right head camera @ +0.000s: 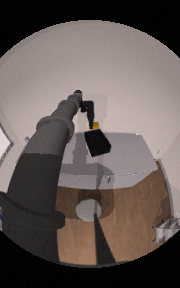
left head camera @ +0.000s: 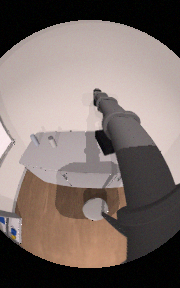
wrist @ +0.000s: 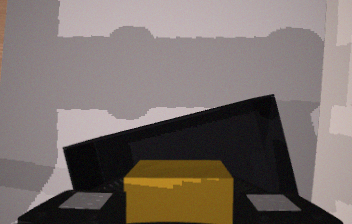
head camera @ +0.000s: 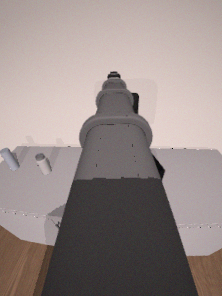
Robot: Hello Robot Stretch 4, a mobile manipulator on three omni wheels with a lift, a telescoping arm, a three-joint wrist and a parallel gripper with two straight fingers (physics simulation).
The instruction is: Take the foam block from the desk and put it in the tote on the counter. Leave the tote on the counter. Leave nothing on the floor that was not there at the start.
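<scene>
The yellow foam block is between the two fingers of my gripper, which is shut on it. The black tote is open-topped and stands on the grey counter. In the wrist view the tote is turned at an angle, and the block covers part of its near side. In the right head view the block shows just past the tote's back edge, near the wall. The height of the block above the rim is hard to judge.
A pale blue cylinder and a whitish cylinder stand on the counter's left part. A round pale disc shows before the counter. A metal rack is at the lower right of the right head view. The wall is behind.
</scene>
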